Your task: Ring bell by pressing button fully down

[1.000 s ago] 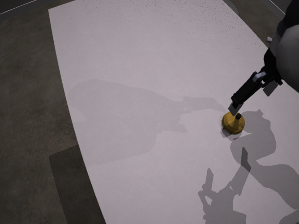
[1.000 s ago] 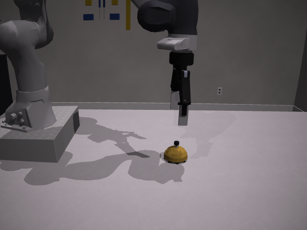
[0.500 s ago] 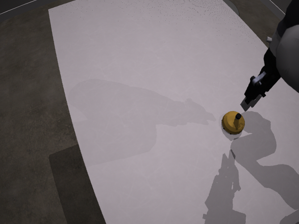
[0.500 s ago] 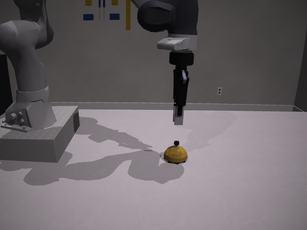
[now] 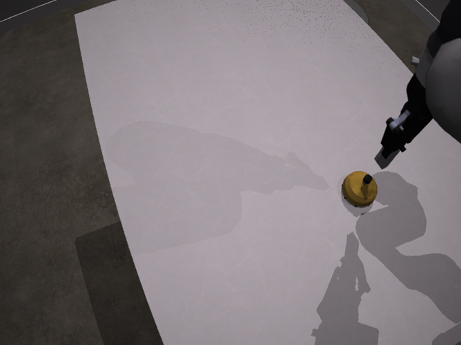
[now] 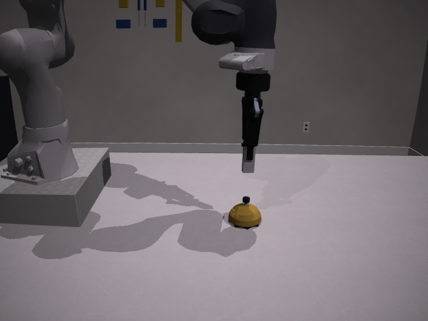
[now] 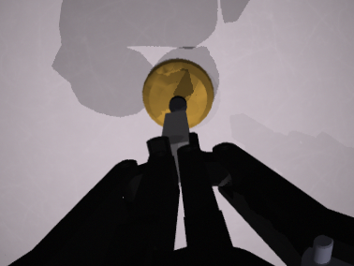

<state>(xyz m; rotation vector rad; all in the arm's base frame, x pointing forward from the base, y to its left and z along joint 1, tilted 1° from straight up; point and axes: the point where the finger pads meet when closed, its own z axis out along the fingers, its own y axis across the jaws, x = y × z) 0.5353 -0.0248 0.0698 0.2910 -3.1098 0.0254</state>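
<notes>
The black button lies 11 cm below my hand. The rest, counted from my hand: bell 13 cm below.
</notes>
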